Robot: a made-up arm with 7 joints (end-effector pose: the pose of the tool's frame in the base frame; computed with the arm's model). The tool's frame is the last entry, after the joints.
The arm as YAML. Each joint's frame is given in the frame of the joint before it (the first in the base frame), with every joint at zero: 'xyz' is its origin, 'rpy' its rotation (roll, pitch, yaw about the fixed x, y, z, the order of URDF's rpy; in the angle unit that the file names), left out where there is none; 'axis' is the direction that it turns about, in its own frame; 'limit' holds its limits. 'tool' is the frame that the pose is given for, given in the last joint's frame.
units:
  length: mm
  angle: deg
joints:
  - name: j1
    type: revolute
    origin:
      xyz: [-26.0, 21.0, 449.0]
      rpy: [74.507, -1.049, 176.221]
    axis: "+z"
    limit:
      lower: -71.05
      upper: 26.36
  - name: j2
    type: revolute
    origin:
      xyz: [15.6, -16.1, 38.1]
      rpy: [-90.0, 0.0, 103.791]
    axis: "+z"
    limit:
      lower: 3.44
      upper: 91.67
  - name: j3
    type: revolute
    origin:
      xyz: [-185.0, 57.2, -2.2]
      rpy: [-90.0, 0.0, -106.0]
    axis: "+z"
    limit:
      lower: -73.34
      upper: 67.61
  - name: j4
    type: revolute
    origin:
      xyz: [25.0, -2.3, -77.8]
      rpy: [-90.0, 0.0, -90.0]
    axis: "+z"
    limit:
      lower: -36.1
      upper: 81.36
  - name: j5
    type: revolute
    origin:
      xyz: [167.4, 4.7, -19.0]
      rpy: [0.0, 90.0, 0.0]
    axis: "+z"
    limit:
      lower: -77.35
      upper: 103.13
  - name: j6
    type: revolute
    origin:
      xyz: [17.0, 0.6, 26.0]
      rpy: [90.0, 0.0, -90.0]
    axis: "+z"
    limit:
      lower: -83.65
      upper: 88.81
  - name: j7
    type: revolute
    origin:
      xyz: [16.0, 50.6, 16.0]
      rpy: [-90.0, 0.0, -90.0]
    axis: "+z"
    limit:
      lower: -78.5
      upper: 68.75
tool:
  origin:
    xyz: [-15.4, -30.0, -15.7]
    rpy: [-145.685, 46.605, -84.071]
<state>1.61 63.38 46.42 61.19 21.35 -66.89 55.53</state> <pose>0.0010 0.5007 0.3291 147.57 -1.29 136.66</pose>
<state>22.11 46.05 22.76 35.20 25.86 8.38 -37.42</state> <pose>-0.0589 0.4607 0.1702 -67.53 -25.60 107.41</pose>
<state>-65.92 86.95 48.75 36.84 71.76 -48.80 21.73</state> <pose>0.0994 0.4099 0.6646 109.33 -21.10 167.39</pose>
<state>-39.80 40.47 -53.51 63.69 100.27 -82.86 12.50</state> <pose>0.1922 0.2269 0.0655 -93.69 18.44 -27.75</pose>
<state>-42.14 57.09 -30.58 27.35 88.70 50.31 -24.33</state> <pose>0.3379 0.2771 0.3157 111.77 -68.04 -128.56</pose>
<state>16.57 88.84 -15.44 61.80 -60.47 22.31 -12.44</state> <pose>-0.0317 0.5851 0.3848 -110.06 -28.19 167.72</pose>
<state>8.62 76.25 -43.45 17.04 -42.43 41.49 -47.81</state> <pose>-0.0216 0.4079 0.1437 -23.34 -6.58 117.87</pose>
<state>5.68 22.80 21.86 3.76 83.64 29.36 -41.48</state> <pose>0.0964 0.3082 0.1725 -78.03 -54.49 95.19</pose>
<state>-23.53 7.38 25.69 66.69 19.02 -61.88 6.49</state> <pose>0.1635 0.1710 0.0201 -153.14 34.35 101.07</pose>
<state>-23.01 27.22 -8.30 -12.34 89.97 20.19 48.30</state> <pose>0.2176 0.1113 0.2874 117.33 -21.58 145.62</pose>
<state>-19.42 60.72 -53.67 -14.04 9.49 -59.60 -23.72</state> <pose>0.1233 0.1005 0.2306 -144.93 2.08 -15.84</pose>
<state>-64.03 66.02 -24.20 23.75 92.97 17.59 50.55</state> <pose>0.3455 0.2459 0.4689 70.46 -21.74 -172.10</pose>
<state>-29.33 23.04 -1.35 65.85 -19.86 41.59 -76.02</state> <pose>0.1670 0.2197 -0.0294 -4.34 38.04 166.35</pose>
